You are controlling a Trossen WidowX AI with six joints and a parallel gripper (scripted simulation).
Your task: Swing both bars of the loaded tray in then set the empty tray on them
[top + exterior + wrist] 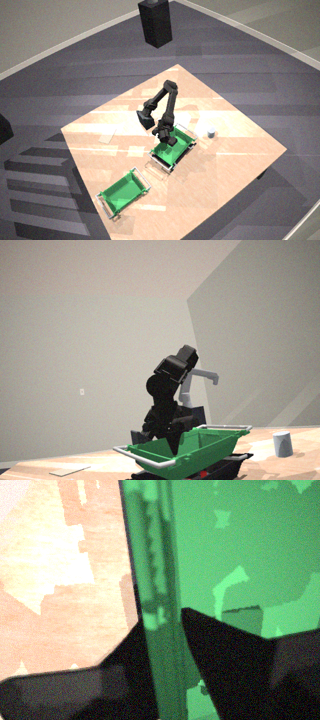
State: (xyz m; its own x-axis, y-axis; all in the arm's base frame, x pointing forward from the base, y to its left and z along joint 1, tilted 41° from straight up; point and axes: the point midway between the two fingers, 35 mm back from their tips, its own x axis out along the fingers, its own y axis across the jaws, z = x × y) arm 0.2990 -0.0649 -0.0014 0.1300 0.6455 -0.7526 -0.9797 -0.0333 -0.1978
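My gripper tip is now 70 mm short of the green tray, 10 mm to the right of it and 30 mm below it. From my gripper tip the other things lie so: flat pale sheet 440 mm behind, 260 mm to the right, 80 mm below.
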